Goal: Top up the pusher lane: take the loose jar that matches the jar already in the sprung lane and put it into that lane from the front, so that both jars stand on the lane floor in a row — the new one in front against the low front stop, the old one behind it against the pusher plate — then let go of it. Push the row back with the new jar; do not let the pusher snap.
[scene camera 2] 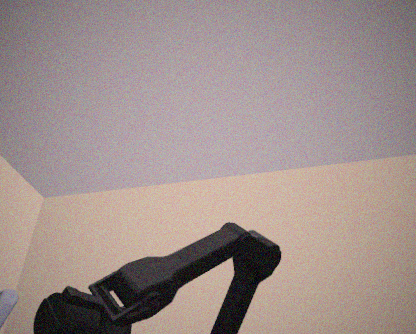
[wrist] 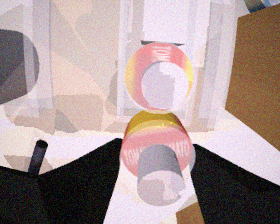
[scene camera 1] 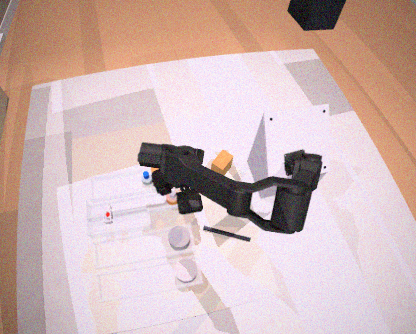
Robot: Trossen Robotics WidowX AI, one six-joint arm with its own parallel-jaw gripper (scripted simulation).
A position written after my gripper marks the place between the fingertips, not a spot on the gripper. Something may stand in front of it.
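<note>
I can see my own gripper (scene camera 1: 186, 191), and the wrist view gives me the gripper (wrist: 156, 148) too. There is also a sprung lane (scene camera 1: 130, 220).
</note>
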